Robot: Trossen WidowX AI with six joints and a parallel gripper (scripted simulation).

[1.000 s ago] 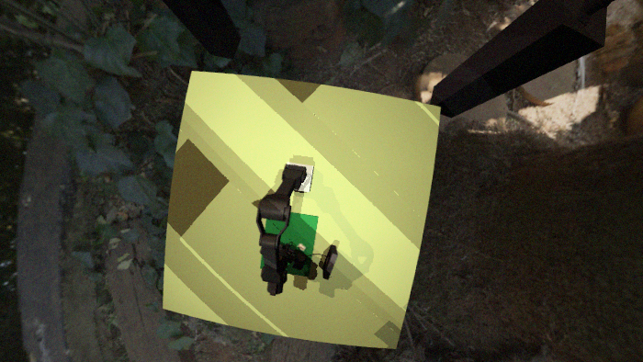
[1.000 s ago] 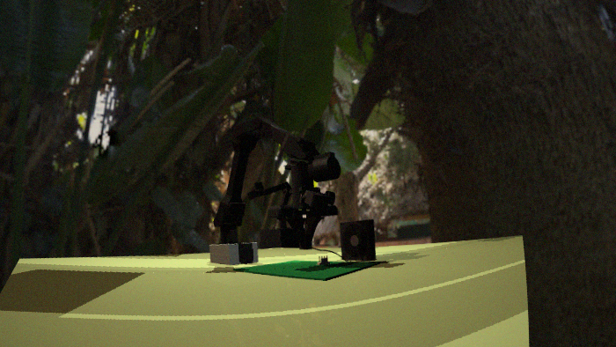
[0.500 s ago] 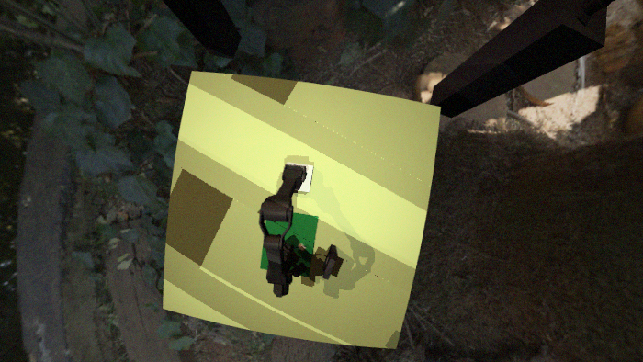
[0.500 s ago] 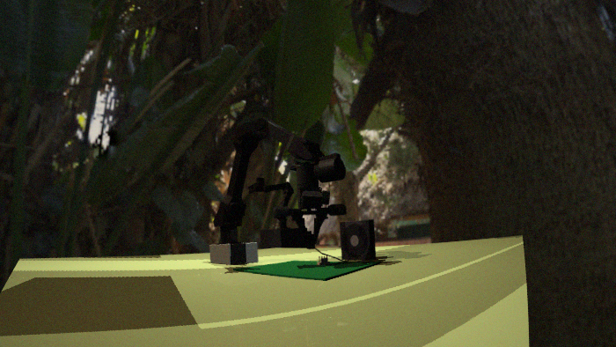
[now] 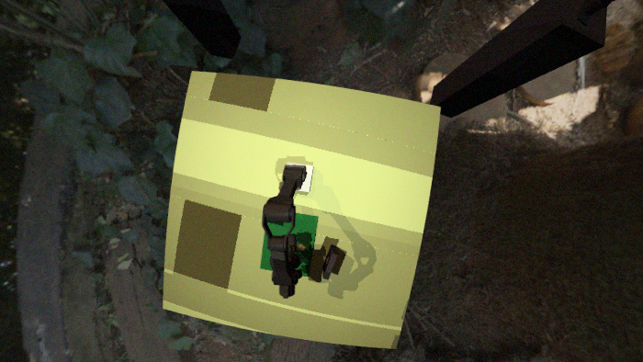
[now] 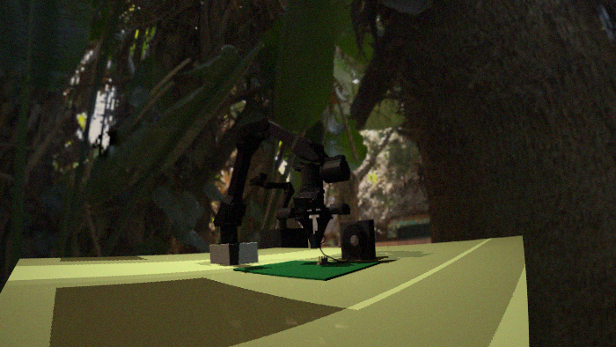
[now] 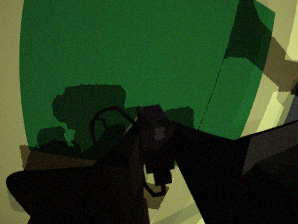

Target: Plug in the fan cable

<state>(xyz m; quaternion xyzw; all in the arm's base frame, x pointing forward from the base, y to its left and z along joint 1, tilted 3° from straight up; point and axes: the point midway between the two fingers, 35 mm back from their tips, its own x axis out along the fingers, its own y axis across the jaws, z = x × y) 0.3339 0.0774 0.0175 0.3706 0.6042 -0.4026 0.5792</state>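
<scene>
Right now my gripper tip is 30 mm to the right of the four-pin header and 60 mm above it. From my gripper tip the other things lie so: dark plug: 10 mm above; then black fan: 10 mm ahead, 160 mm to the left; then green board: 40 mm to the right, 80 mm below.
</scene>
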